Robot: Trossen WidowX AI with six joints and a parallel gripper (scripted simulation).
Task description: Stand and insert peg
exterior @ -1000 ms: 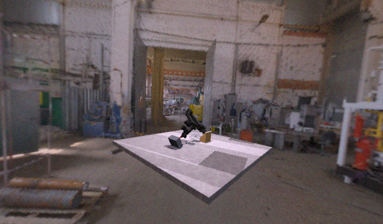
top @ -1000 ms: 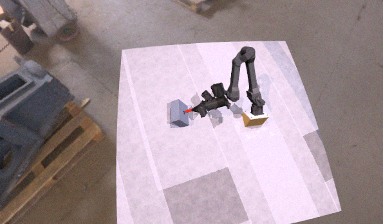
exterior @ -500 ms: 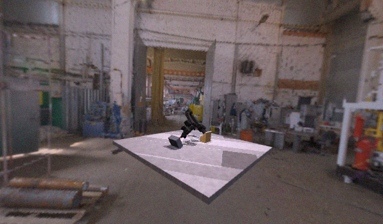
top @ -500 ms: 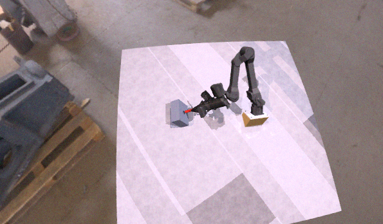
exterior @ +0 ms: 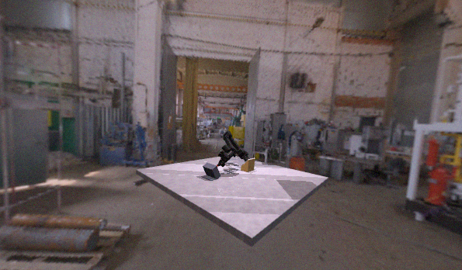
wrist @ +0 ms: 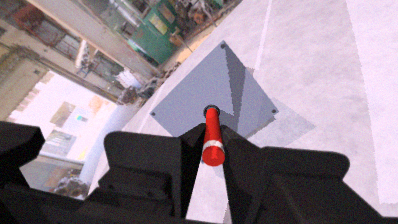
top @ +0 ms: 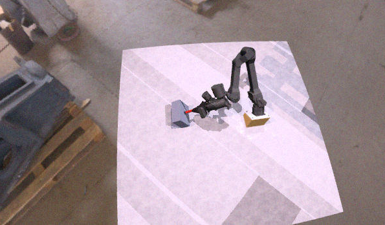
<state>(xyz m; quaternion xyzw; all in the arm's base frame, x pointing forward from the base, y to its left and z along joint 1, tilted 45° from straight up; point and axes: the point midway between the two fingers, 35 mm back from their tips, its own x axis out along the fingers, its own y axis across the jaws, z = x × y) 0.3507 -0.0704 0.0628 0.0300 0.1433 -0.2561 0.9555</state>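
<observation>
My gripper tip is now 70 mm short of the grey sloped panel, 10 mm to the left of it and 40 mm above it. Round my gripper tip: peg: 10 mm behind, 10 mm above.
</observation>
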